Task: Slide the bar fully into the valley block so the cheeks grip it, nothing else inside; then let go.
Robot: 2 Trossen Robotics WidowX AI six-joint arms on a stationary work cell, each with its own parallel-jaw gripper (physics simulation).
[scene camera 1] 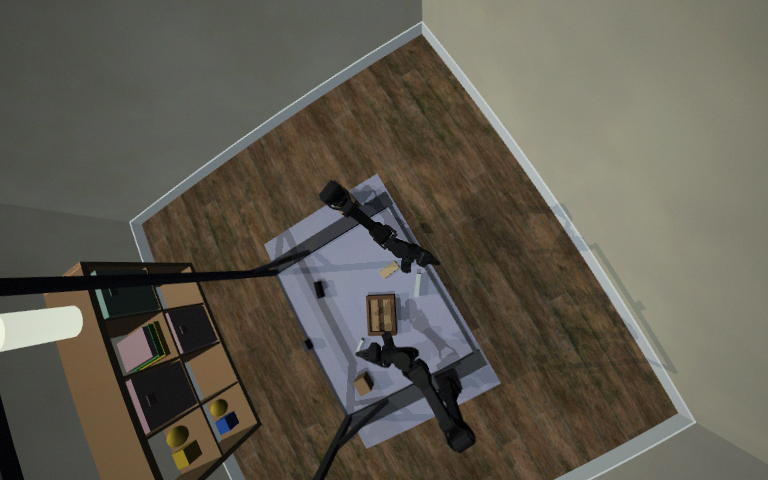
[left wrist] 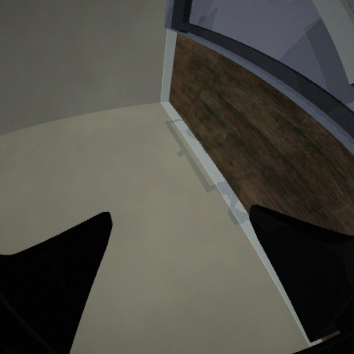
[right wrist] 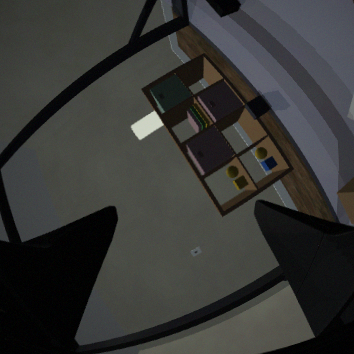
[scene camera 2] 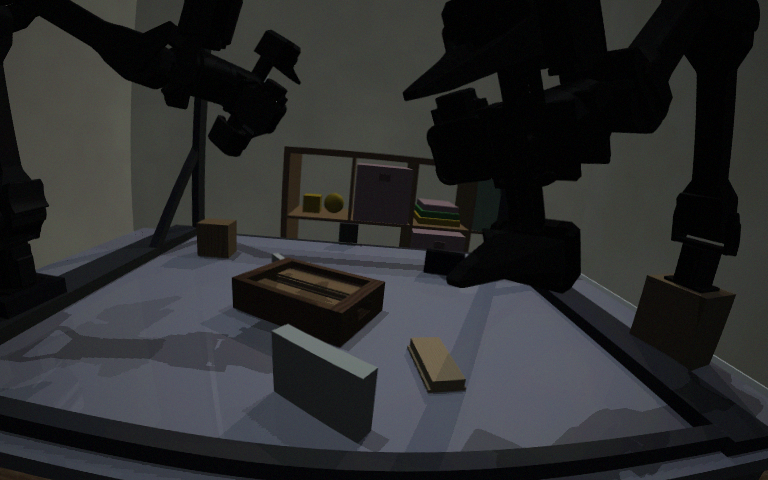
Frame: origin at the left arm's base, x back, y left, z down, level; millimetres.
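Seen in the pictures: left gripper, between the fingertips: (scene camera 1: 435,261) (left wrist: 181,215) (scene camera 2: 434,197); right gripper, between the fingertips: (scene camera 1: 360,356) (right wrist: 185,210); left arm's base, origin of its link: (scene camera 1: 342,200) (scene camera 2: 691,284); right arm's base, origin of its link: (scene camera 1: 448,383) (scene camera 2: 13,284).
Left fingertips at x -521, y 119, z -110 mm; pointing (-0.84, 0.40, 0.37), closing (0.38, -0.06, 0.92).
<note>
Offsets run from my left fingertips to a thing's top centre. "*": to the spot under its first point.
A dark brown rectangular block {dx -18, dy -370, dz +182 mm} (scene camera 1: 394,308) (scene camera 2: 283,308), apparently the valley block, stands mid-table with pale strips and a dark lengthwise gap inside. A tan stepped bar {dx +121, dy -191, dz +216 mm} (scene camera 1: 389,270) (scene camera 2: 438,365) lies flat apart from it; I cannot tell for certain whether it is the task's bar. A pale grey slab {dx -29, dy -134, dz +158 mm} (scene camera 1: 417,284) (scene camera 2: 322,384) stands on edge near the front. My left gripper (scene camera 1: 433,260) (scene camera 2: 429,186) (left wrist: 181,215) is open and empty, raised near the front edge. My right gripper (scene camera 1: 362,352) (scene camera 2: 263,113) (right wrist: 185,210) is open and empty, raised beyond the block.
A small pale piece {dx -60, dy -563, dz +207 mm} (scene camera 1: 360,344) (scene camera 2: 277,257) lies behind the block. A wooden cube {dx -210, dy -667, dz +158 mm} (scene camera 1: 363,384) (scene camera 2: 216,237) stands back left in scene camera 2, a black box {dx +294, dy -534, dz +182 mm} (scene camera 1: 319,289) (scene camera 2: 444,262) back right. A brown block {* dx +471, dy -91, dz +156 mm} (scene camera 2: 682,322) is at the far right under a black arm part.
</note>
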